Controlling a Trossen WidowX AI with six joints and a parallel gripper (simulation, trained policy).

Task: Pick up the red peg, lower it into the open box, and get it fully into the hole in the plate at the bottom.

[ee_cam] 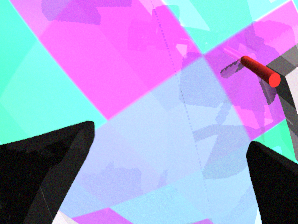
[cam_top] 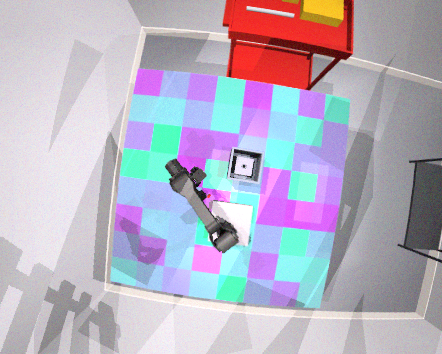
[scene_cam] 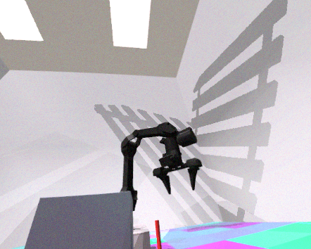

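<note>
My gripper tip is now 5 cm past the red peg, 9 cm to the left of it and 11 cm above it. The rest, counted from my gripper tip: bottom plate (14 cm ahead, 25 cm to the right, 11 cm below).
</note>
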